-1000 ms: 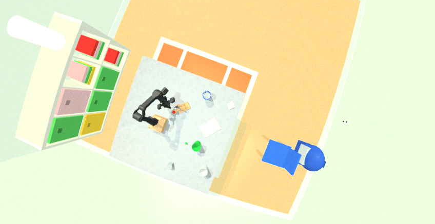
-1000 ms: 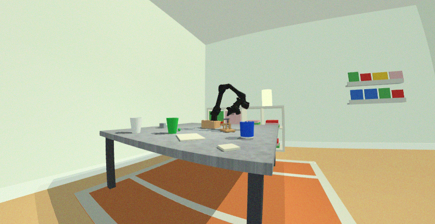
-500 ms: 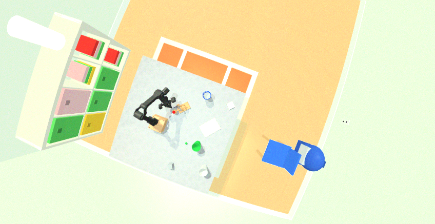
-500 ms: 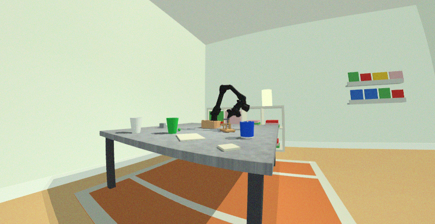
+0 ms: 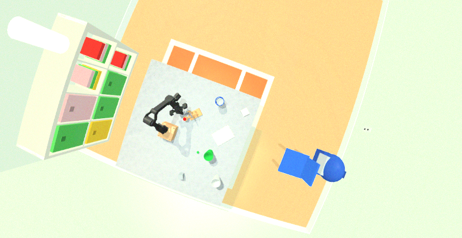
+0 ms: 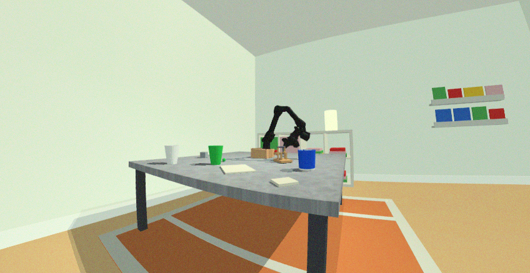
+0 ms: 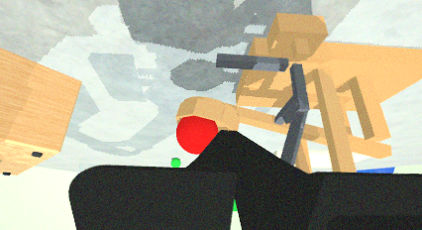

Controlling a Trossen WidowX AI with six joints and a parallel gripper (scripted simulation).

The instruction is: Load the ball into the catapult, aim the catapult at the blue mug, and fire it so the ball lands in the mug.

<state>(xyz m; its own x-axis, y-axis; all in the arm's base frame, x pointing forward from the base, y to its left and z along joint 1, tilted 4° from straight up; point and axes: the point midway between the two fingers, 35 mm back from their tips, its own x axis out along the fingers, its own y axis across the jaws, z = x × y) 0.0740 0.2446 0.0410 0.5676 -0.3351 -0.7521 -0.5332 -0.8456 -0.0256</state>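
My gripper tip is 4 cm to the left of the red ball, 3 cm short of it and 2 cm above it. The rest, counted from my gripper tip: wooden catapult (5 cm ahead, 3 cm below, 2 cm to the left); blue mug (31 cm to the left, 25 cm ahead, 5 cm below); green ball (33 cm ahead, 29 cm to the right, 7 cm below).
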